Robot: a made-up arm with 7 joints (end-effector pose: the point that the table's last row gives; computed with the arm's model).
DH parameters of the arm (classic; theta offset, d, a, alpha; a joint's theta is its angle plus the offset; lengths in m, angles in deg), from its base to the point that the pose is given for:
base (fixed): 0 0 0 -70
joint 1: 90 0 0 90
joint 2: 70 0 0 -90
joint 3: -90 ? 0.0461 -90
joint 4: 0 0 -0.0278 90
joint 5: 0 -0.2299 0 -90
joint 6: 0 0 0 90
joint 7: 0 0 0 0
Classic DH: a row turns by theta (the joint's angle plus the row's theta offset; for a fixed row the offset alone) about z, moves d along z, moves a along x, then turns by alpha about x.
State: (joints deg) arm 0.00 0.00 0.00 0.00 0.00 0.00 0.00
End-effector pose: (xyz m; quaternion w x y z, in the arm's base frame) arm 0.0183 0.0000 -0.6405 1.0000 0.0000 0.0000 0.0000
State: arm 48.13 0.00 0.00 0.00 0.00 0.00 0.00
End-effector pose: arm -0.4360 -0.0638 -0.4652 0.9131 0.0000 0.3832 0.1395
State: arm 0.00 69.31 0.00 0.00 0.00 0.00 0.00
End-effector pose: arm 0.0183 0.5992 -0.2263 0.8226 0.5686 0.0000 0.0000
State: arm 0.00 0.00 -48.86 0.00 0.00 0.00 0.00
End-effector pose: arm 0.0120 -0.0138 -0.6405 0.9105 0.0000 0.0000 -0.4136
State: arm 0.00 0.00 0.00 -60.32 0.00 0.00 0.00
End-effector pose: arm 0.2321 0.0000 -0.5486 0.8646 0.0000 -0.5024 0.0000
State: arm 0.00 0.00 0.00 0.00 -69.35 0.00 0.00
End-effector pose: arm 0.0183 0.0000 -0.6405 0.8224 0.0000 0.0000 -0.5689
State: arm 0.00 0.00 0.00 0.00 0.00 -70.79 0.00
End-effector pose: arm 0.0183 0.0000 -0.6405 0.8152 0.0000 -0.5792 0.0000
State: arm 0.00 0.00 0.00 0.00 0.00 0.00 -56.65
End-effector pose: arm 0.0183 0.0000 -0.6405 0.8803 0.0000 0.0000 -0.4745
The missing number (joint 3, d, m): -0.4106
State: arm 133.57 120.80 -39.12 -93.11 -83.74 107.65 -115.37
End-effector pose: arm -0.2149 0.4555 0.0675 0.8514 0.0147 -0.2544 0.4585
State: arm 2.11 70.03 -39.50 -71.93 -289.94 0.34 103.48
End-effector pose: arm 0.1808 0.4245 -0.3332 0.5829 -0.2636 -0.2808 0.7155
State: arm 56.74 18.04 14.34 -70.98 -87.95 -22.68 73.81
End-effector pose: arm -0.2943 0.2096 -0.4428 0.9808 0.0992 -0.1336 -0.1020
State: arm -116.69 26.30 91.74 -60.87 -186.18 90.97 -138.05
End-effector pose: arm 0.4659 0.1969 0.3125 0.7008 0.0423 0.6375 -0.3174
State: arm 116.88 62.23 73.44 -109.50 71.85 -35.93 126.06
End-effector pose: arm -0.1165 0.4184 0.1226 0.4273 -0.3875 -0.5967 0.5579
